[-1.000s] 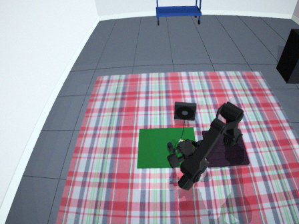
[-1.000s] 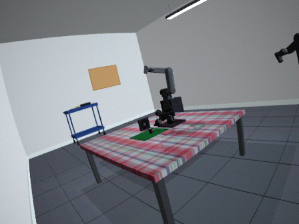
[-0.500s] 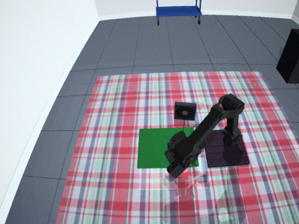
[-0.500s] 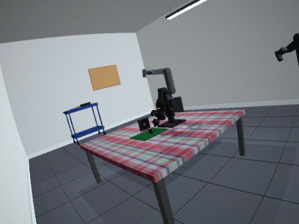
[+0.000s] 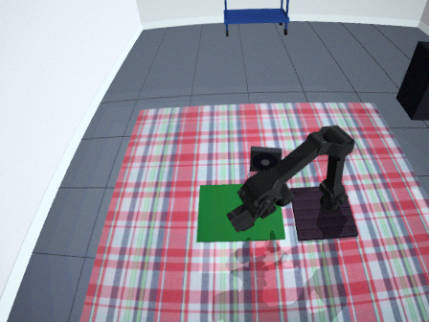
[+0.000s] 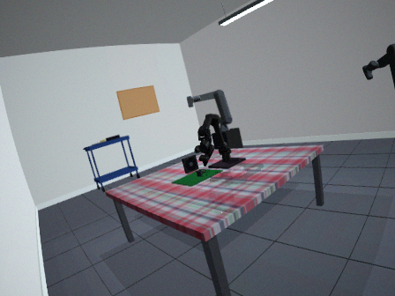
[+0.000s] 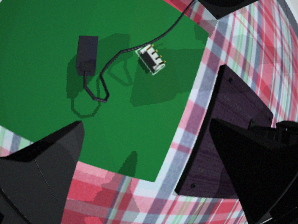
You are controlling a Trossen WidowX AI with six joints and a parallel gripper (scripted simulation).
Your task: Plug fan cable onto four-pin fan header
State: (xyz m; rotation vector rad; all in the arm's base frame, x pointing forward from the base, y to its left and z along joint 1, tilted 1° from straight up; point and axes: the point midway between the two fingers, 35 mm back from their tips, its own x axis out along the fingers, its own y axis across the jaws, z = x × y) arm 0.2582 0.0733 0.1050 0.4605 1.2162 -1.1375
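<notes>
Now: the dark fan plug 60 mm below my gripper tip, 60 mm ahead of it and 40 mm to the right of it. The rest, counted from my gripper tip: black fan 240 mm to the right, 30 mm below, 20 mm behind; then green board 100 mm below, 80 mm ahead, 50 mm to the right; then white four-pin header 80 mm to the right, 80 mm below.
</notes>
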